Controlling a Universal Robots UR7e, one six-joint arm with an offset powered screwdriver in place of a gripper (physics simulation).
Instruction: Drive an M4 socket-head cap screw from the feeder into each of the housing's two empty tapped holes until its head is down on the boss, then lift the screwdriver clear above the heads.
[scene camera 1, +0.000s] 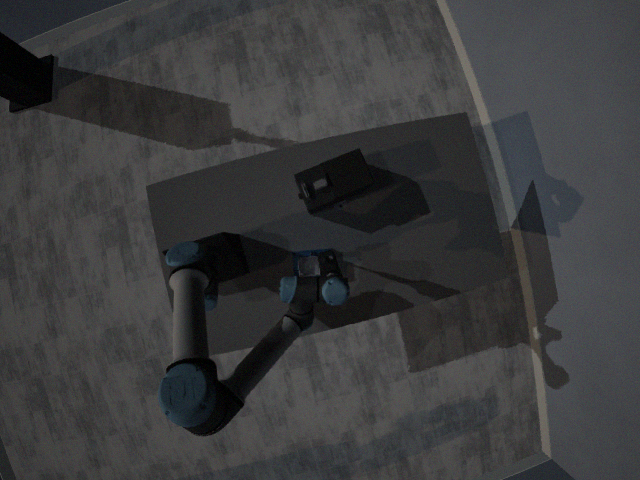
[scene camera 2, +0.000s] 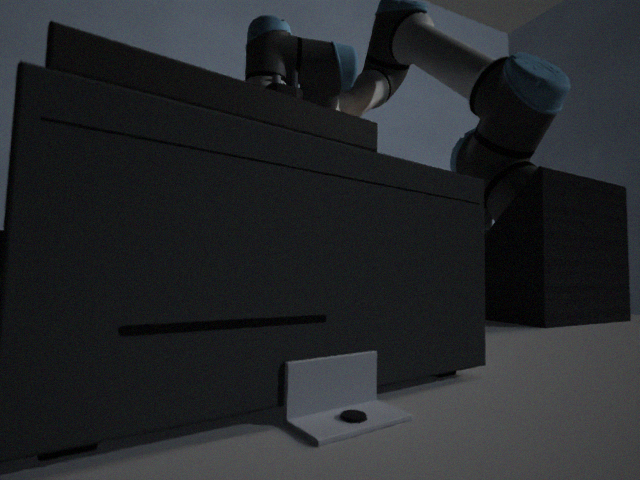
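Note:
My screwdriver (scene camera 1: 316, 262) is at the arm's wrist over the middle of the table in scene camera 1. Its body shows from above, with a pale square and blue edges; its tip and any screw on it are hidden. In scene camera 2 part of the wrist and tool shows behind the feeder's top, and the lower end is hidden. The feeder (scene camera 1: 347, 173) (scene camera 2: 248, 242) is a dark box beyond the screwdriver, apart from it in scene camera 1. The housing, its tapped holes and bosses cannot be made out. Whether the tool holds a screw cannot be told.
A dark block (scene camera 1: 227, 253) (scene camera 2: 586, 253) carries the arm's base. A pale angle bracket (scene camera 2: 330, 382) with a dark round piece (scene camera 2: 353, 415) stands at the feeder's foot. The grey table (scene camera 1: 206, 201) lies under the arm. A dark post (scene camera 1: 25, 77) stands at the upper left.

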